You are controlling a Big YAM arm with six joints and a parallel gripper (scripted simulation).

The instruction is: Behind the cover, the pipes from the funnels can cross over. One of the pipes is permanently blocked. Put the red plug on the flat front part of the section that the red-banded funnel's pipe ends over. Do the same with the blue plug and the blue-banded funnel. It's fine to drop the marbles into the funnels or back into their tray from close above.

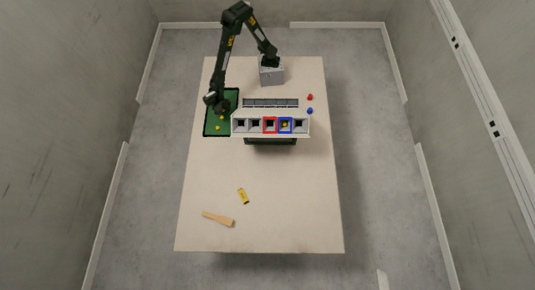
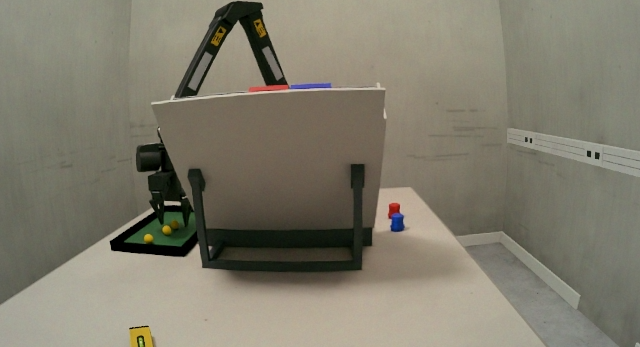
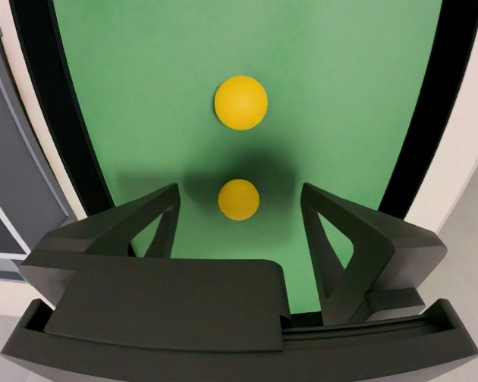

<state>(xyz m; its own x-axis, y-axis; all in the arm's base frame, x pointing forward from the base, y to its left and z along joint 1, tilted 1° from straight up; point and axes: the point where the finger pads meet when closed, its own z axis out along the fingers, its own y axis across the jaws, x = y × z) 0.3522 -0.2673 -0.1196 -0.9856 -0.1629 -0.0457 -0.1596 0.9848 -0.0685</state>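
Right now my hand is 20 mm above the green marble tray and 10 mm to the left of it. The rest, counted from my hand: blue band 430 mm to the left, 300 mm above, 200 mm ahead; cover 340 mm to the left, 180 mm above, 60 mm ahead; red band 360 mm to the left, 300 mm above, 210 mm ahead.
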